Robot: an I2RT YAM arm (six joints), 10 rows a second.
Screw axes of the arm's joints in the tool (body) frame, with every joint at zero. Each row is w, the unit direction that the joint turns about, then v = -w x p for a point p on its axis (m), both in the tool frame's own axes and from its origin. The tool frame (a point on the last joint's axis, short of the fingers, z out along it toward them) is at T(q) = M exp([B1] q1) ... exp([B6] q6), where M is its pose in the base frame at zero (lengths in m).
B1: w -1 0 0 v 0 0.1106 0
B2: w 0 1 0 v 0.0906 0 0.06
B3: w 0 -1 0 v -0.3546 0 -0.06
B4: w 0 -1 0 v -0.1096 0 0
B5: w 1 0 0 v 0 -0.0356 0
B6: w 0 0 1 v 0 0 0
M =
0 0 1 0.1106
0 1 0 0
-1 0 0 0.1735
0 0 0 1
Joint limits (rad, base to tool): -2.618..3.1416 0..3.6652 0..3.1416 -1.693..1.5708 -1.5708..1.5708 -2.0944..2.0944
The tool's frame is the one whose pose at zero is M.
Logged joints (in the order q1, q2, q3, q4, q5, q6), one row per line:
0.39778 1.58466 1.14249 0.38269 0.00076 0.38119
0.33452 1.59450 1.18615 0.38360 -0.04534 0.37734
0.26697 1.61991 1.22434 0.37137 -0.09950 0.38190
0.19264 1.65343 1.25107 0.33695 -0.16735 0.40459
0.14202 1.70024 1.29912 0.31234 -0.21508 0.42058
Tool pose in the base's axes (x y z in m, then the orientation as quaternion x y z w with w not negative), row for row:
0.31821 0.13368 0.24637 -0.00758 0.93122 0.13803 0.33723
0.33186 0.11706 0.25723 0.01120 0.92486 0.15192 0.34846
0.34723 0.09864 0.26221 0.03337 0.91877 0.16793 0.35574
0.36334 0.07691 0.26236 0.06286 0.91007 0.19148 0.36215
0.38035 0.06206 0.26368 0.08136 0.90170 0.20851 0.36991
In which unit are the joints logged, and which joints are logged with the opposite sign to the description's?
The joints are logged in radians. Opposite sign: q4.
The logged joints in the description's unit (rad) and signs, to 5 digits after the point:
0.39778 1.58466 1.14249 -0.38269 0.00076 0.38119
0.33452 1.59450 1.18615 -0.38360 -0.04534 0.37734
0.26697 1.61991 1.22434 -0.37137 -0.09950 0.38190
0.19264 1.65343 1.25107 -0.33695 -0.16735 0.40459
0.14202 1.70024 1.29912 -0.31234 -0.21508 0.42058

